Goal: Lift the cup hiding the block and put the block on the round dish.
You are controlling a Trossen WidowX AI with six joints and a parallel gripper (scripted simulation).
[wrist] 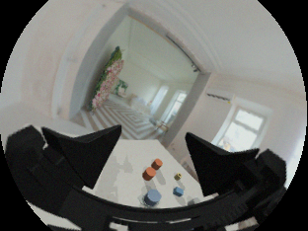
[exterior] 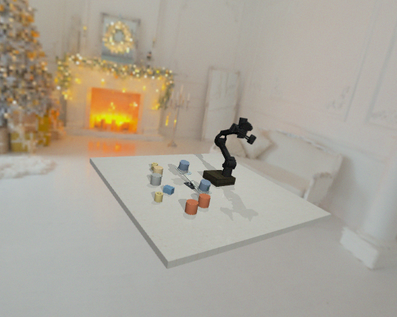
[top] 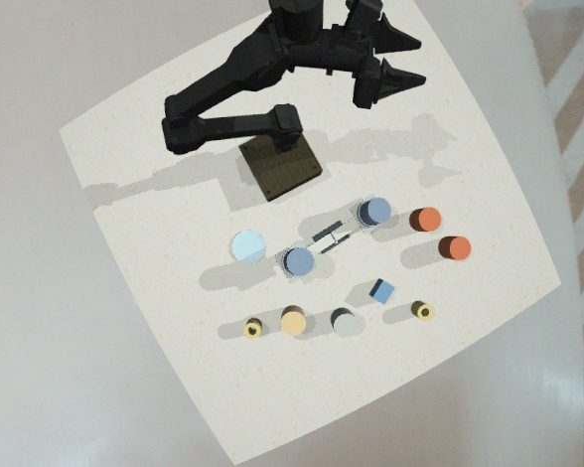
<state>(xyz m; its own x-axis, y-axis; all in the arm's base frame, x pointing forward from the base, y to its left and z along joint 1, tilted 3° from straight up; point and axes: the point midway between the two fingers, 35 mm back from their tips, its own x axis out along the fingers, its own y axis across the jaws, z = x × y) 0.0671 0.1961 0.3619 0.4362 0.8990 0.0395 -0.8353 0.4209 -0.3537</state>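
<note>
My gripper tip is 390 mm above the pale green block, 200 mm short of it and 30 mm to the left of it. From my gripper tip the other things lie so: small balance: 390 mm below, 240 mm ahead, 160 mm to the right; blue block: 440 mm ahead, 410 mm below, 60 mm to the right; round pale blue dish: 430 mm below, 410 mm to the right, 190 mm ahead.
</note>
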